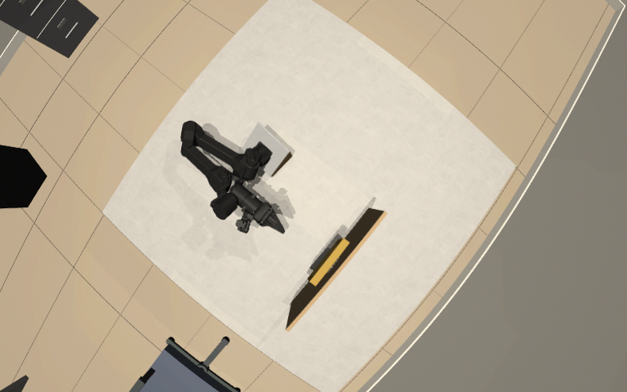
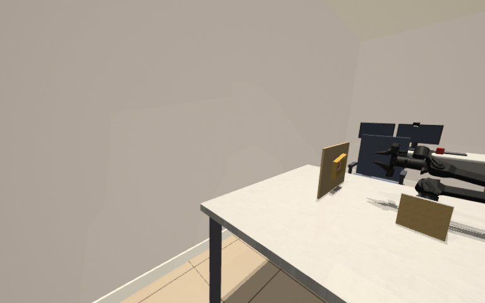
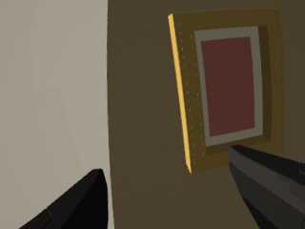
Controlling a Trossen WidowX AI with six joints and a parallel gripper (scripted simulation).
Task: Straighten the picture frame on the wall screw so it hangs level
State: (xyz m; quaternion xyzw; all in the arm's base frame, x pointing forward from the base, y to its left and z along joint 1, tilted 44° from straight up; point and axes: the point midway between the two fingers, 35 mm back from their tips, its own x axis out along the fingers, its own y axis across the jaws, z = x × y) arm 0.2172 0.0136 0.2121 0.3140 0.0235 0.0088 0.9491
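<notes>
Now: gripper tip 180 mm short of the picture frame, 10 mm to the right of it and 100 mm above it. The rest, counted from my gripper tip: wooden wall panel 190 mm ahead, 10 mm to the left, 110 mm below.
</notes>
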